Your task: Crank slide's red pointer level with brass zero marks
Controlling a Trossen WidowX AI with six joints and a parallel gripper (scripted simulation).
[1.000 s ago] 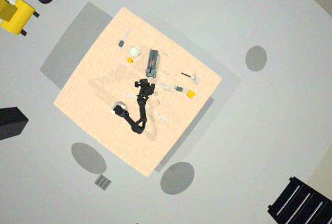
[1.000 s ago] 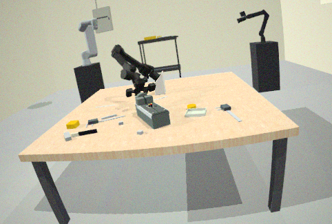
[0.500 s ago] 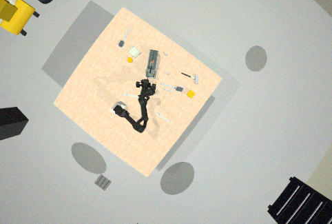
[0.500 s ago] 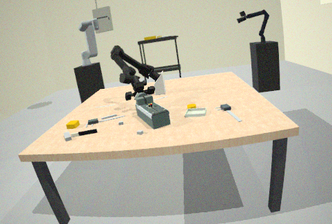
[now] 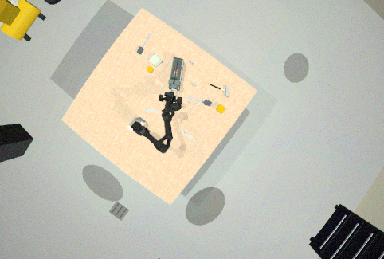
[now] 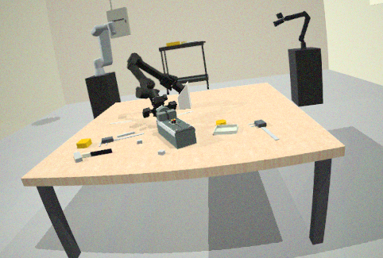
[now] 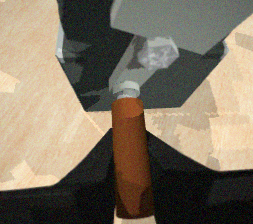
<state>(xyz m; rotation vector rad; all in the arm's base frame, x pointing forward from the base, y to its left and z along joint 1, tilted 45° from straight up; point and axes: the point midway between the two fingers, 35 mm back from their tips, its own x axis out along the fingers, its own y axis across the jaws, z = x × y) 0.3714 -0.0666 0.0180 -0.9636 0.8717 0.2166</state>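
My gripper tip is 40 mm below the crank. Also, from my gripper tip: red pointer (160 mm ahead, 80 mm to the left, 50 mm above); then brown crank handle (10 mm behind, 10 mm to the right, 30 mm above); then yellow disc (30 mm ahead, 280 mm to the left, 20 mm below).
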